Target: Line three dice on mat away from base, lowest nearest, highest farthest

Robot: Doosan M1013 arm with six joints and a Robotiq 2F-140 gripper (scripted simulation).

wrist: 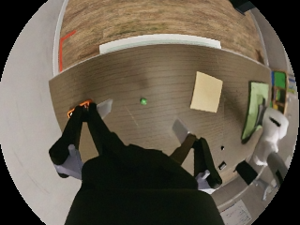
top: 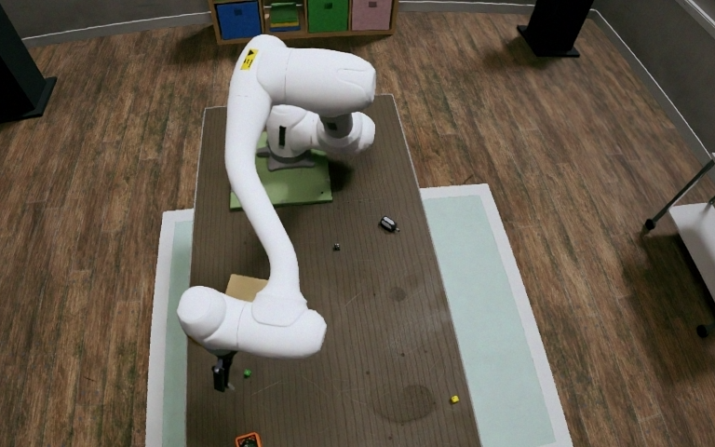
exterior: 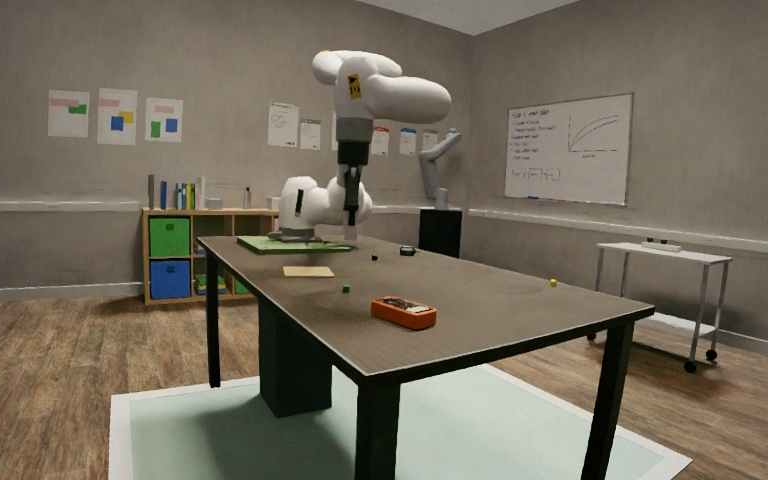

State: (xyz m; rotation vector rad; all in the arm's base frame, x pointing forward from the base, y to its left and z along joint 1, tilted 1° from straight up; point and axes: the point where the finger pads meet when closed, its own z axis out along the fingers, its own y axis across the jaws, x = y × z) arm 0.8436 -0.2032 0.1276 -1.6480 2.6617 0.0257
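My hand is 140 mm above the green die. Round my hand: small dark die: 400 mm behind, 330 mm to the left, 140 mm below; then yellow die: 170 mm ahead, 600 mm to the left, 140 mm below; then mat: 260 mm behind, 150 mm below.
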